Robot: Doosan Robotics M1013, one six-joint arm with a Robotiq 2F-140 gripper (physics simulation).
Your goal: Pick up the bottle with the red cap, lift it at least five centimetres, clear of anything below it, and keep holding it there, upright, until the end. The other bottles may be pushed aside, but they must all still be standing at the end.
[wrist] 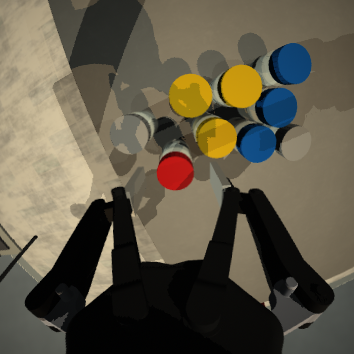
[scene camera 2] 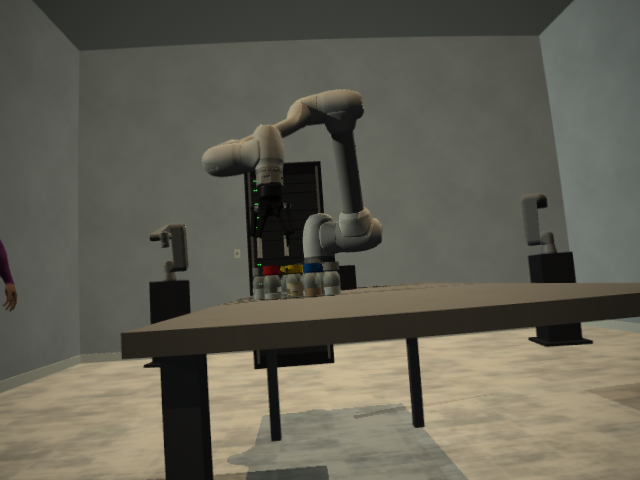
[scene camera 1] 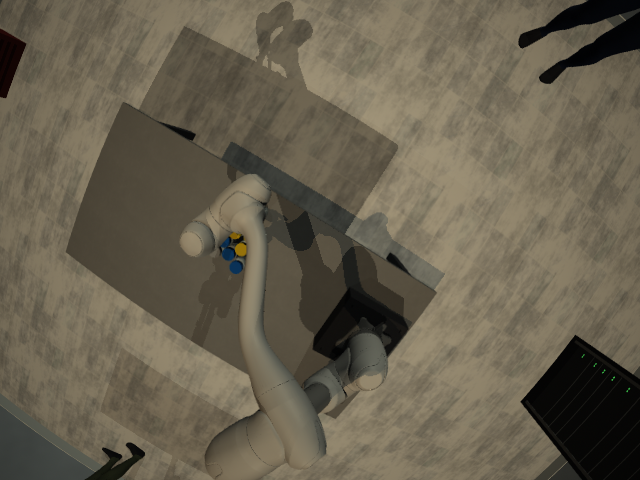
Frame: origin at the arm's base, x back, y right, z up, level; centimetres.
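Seen in the pictures: gripper, fingertip midpoint: [wrist: 177, 173] [scene camera 2: 273, 257]; arm's base, origin of the base link: [scene camera 1: 363, 341].
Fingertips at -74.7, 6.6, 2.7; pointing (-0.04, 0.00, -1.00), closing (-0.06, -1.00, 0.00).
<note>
Pixels of each thing's middle, then the offset from my fingertips to it, as dx, dy, dz.
- bottle with the red cap, body centre: [wrist: 175, 161] [scene camera 2: 272, 282] -1.3, +0.6, -8.2
- grey-capped bottle, body centre: [wrist: 137, 128] [scene camera 2: 261, 283] +5.3, +5.9, -8.2
- yellow-capped bottle, body centre: [wrist: 210, 131] [scene camera 2: 294, 281] +3.0, -5.8, -8.2
- grey cap, body centre: [wrist: 291, 141] [scene camera 2: 330, 266] +1.1, -18.1, -4.2
The bottle with the red cap [scene camera 2: 271, 269] [wrist: 175, 171] stands upright on the table [scene camera 1: 129, 206] [scene camera 2: 413, 321], at the edge of a bottle group. My gripper [scene camera 2: 272, 248] [wrist: 177, 173] is open and empty, pointing down. Its fingertips are above the height of the caps. In the wrist view the red cap lies between the two finger pads, apart from both. A grey-capped bottle [scene camera 2: 258, 271] [wrist: 129, 134] stands on one side of it, and a yellow-capped bottle [scene camera 2: 293, 269] [wrist: 216, 138] on the other. The arm hides the red cap in scene camera 1.
Two more yellow caps [wrist: 190, 96] [wrist: 241, 86] are behind the near yellow one. Three blue caps [wrist: 256, 143] [wrist: 276, 107] [wrist: 291, 64] and another grey cap [wrist: 293, 143] are to the right. The bottles stand close together. A table edge runs along the left in the wrist view.
</note>
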